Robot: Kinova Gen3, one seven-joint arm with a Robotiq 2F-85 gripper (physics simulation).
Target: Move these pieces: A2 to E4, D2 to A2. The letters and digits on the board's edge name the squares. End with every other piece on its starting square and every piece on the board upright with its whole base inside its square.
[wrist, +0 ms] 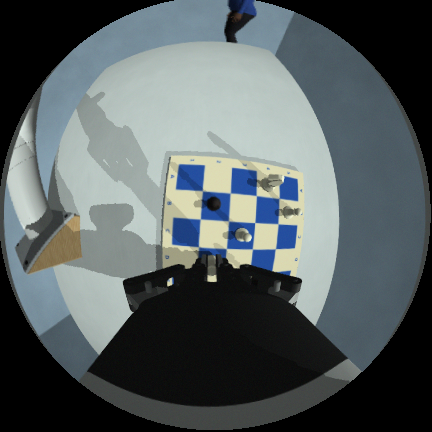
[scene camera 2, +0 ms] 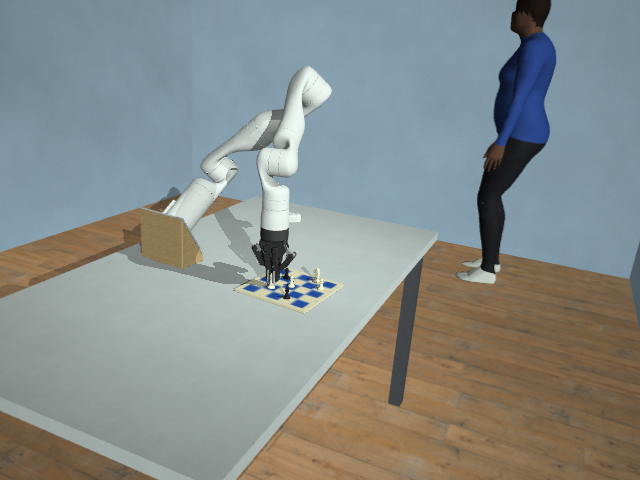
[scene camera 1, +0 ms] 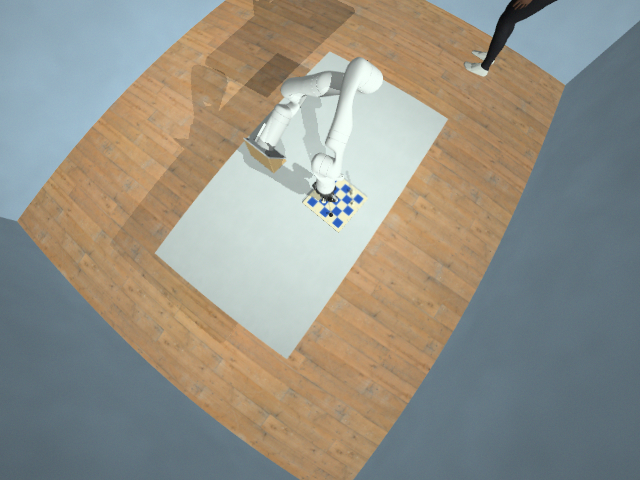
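Pixels of known places: gripper, fingertip midpoint: (wrist: 211, 260) (scene camera 2: 272, 281) (scene camera 1: 324, 199); arm's base, origin of the base link: (wrist: 39, 225) (scene camera 2: 169, 232) (scene camera 1: 264, 145).
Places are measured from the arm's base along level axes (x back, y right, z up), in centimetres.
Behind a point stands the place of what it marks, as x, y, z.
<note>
A light piece (scene camera 1: 324, 199) (scene camera 2: 270, 283) {-37.6, 6.4, -5.4} (wrist: 212, 273) {-37.7, 5.8, -2.4} is upright at D2 on the blue-and-cream board (scene camera 2: 323, 297) {-52.5, 4.3, -6.7} (wrist: 227, 160) {-40.8, -8.2, -6.7}. My gripper (scene camera 1: 326, 197) {-37.7, 5.3, -5.3} (scene camera 2: 271, 277) {-37.7, 5.3, -5.3} (wrist: 211, 260) {-37.7, 5.3, -5.3} points down and is shut on it; whether its base touches the square cannot be told. The fingers hide much of the piece. A dark piece (scene camera 1: 330, 214) {-44.0, 10.2, -4.6} (scene camera 2: 286, 293) {-44.2, 10.1, -5.3} stands upright on E4; it is hidden in the wrist view. Square A2 (wrist: 217, 178) {-39.2, -5.5, -6.7} is empty, between A1 and A3 on the board's lettered A row.
A dark piece (scene camera 2: 286, 273) {-38.5, -1.8, -5.2} (wrist: 213, 203) {-38.3, -1.8, -3.7} stands on B2. Light pieces stand on C3 (scene camera 2: 291, 282) {-42.1, 2.7, -5.4} (wrist: 243, 234) {-41.6, 2.0, -4.0}, A4 (scene camera 2: 316, 275) {-46.7, -4.1, -4.8} (wrist: 272, 182) {-46.2, -4.3, -4.5} and B5 (scene camera 2: 320, 284) {-49.7, 0.0, -5.2} (wrist: 290, 212) {-49.4, -0.2, -5.4}. The wooden arm mount (scene camera 1: 266, 157) {-7.8, 6.8, 6.5} (scene camera 2: 162, 238) {-2.1, 6.3, 0.4} (wrist: 62, 245) {-9.9, 3.8, -2.2} stands away from the board. A person (scene camera 2: 524, 98) stands beyond the table.
</note>
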